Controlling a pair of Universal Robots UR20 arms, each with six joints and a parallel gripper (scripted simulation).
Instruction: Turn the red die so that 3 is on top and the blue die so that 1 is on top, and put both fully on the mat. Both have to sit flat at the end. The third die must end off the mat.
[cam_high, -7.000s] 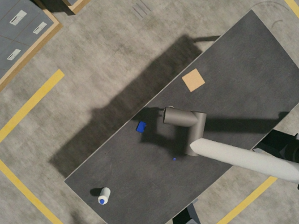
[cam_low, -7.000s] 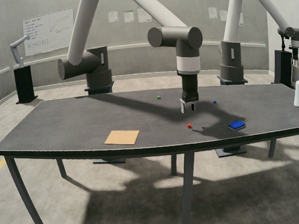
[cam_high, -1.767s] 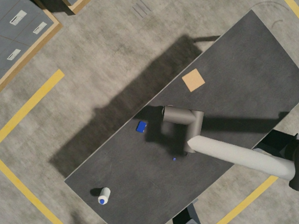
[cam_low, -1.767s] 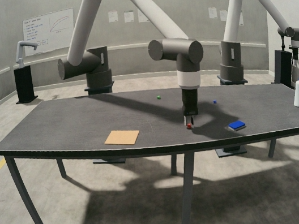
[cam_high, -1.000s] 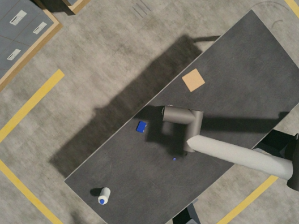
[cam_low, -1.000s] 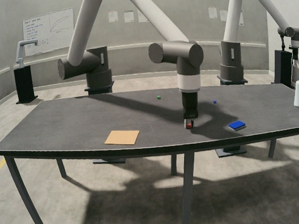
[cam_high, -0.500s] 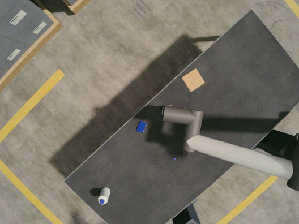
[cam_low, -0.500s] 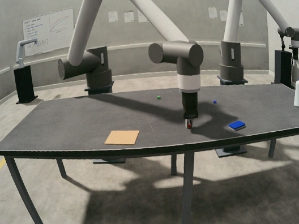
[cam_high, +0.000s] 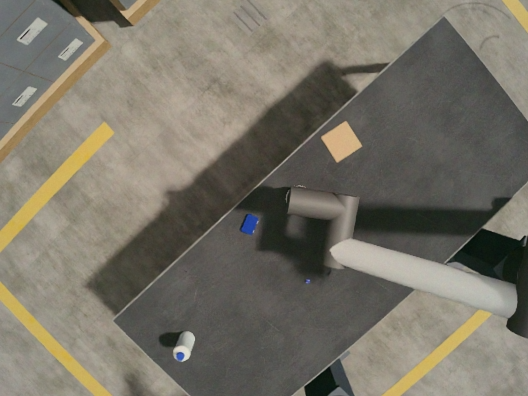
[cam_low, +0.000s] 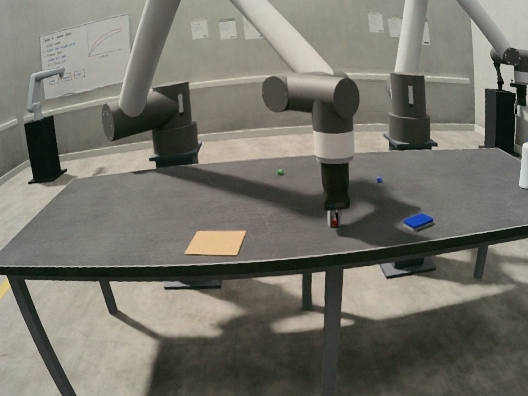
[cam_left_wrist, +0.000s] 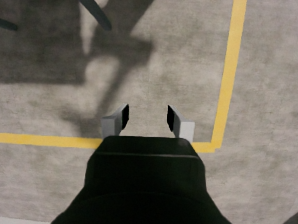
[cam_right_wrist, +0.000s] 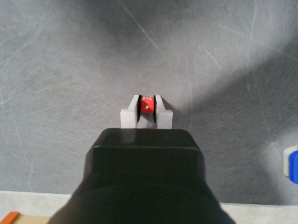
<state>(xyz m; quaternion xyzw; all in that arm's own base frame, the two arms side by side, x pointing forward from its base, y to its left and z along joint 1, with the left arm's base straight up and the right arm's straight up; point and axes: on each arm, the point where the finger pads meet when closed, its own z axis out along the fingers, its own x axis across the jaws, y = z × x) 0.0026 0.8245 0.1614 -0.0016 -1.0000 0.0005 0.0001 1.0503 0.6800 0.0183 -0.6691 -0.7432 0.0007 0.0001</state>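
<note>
Now: right hand 32 cm to the left of the tan mat, 8 cm short of it and 2 cm above it. From my right hand the other things lie so: blue die (35 cm behind, 21 cm to the left, 1 cm below); then green die (49 cm behind, 15 cm to the right, 1 cm below); then red die (1 cm below).
</note>
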